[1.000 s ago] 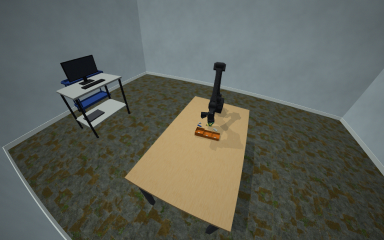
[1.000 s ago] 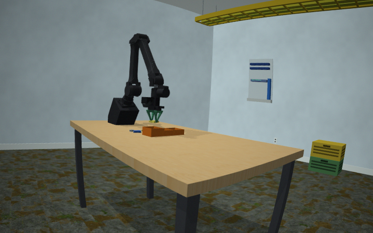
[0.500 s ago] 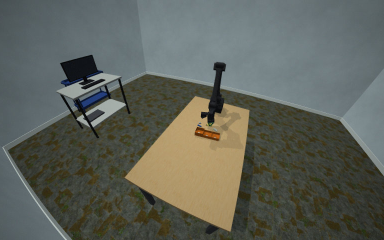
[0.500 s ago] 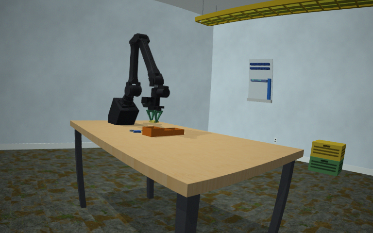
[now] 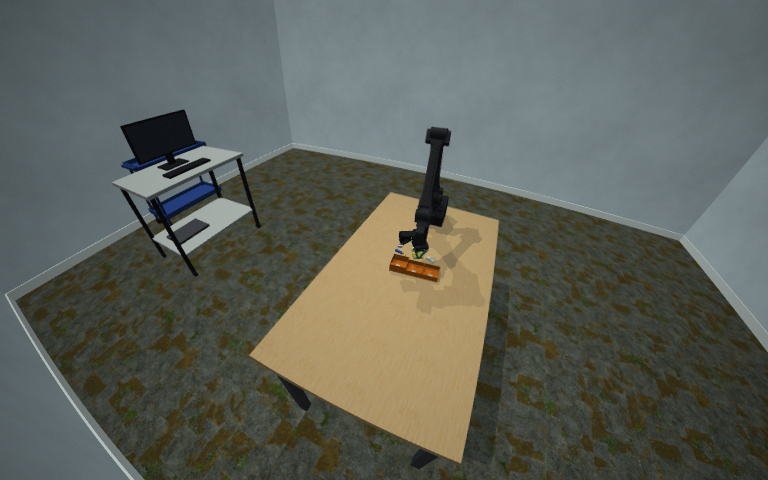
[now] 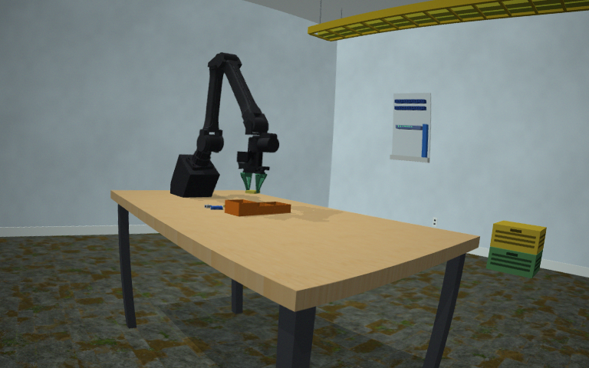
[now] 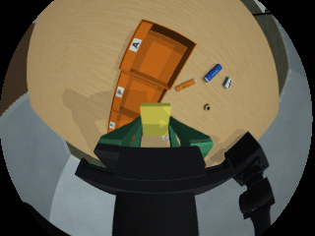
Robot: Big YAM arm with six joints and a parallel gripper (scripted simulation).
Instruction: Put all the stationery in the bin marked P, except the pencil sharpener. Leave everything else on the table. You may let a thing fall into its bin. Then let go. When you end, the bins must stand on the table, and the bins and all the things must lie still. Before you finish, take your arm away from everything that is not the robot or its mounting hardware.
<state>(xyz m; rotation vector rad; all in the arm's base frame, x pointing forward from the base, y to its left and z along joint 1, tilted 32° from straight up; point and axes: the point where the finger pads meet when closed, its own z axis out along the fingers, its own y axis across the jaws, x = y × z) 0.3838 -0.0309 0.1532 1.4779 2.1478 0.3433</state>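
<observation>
The orange bin lies 6 cm below my hand and 4 cm ahead of it. Round my hand: white dotted tile: 7 cm to the left, 7 cm below, 7 cm behind; then orange stick: 7 cm below, 6 cm to the right, 4 cm behind; then yellow pad: right at my hand.
</observation>
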